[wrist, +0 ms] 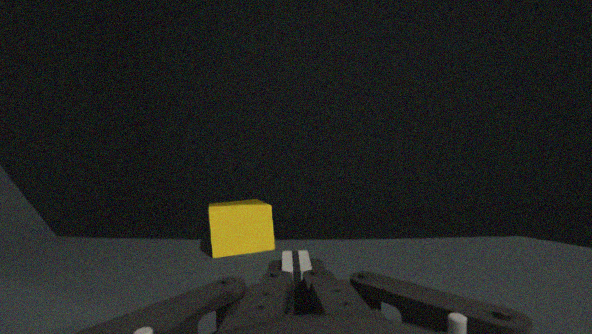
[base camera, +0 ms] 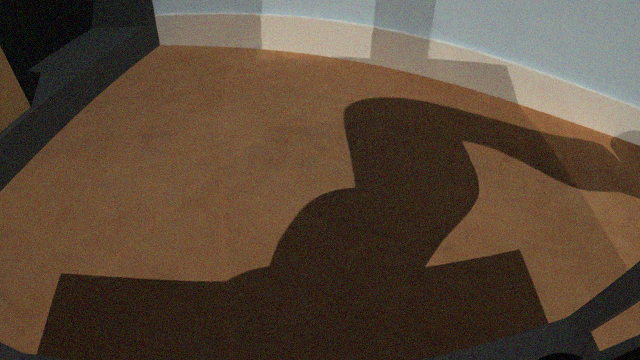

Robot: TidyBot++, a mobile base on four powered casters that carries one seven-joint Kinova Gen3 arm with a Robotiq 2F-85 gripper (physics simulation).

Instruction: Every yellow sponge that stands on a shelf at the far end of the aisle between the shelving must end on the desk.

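Frame: origin at the arm's base, x ahead, y left, z up, level; millimetres.
Seen in the pictures: gripper, fingertip midpoint: (wrist: 295,268).
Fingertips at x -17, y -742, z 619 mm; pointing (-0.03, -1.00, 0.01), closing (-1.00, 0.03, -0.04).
Observation:
A point is followed by its place in that frame.
A yellow sponge (wrist: 242,229) @[x 28, y -879, z 618 mm] stands on a dark grey shelf board (wrist: 125,280) @[x 119, y -825, z 594 mm] in the wrist view, left of the middle. It is turned slightly, and a strip of its top face shows. My gripper (wrist: 295,268) @[x -18, y -742, z 619 mm] is shut with its pale fingertips together and nothing between them. In the wrist view the fingertips are to the right of the sponge and nearer to the camera, apart from it. The base camera view does not show the sponge, the gripper or the desk.
A dark grey panel (wrist: 20,215) @[x 381, y -1029, z 637 mm] rises at the left of the wrist view. In the base camera view, dark shelving (base camera: 105,65) @[x 776, y 411, z -345 mm] is at the left, and a pale blue wall (base camera: 525,30) @[x 657, y -472, z -230 mm] with a light skirting (base camera: 315,37) @[x 802, y -70, z -352 mm] curves behind the brown floor (base camera: 200,150) @[x 508, y 128, z -397 mm]. The arm's shadow lies on the floor.

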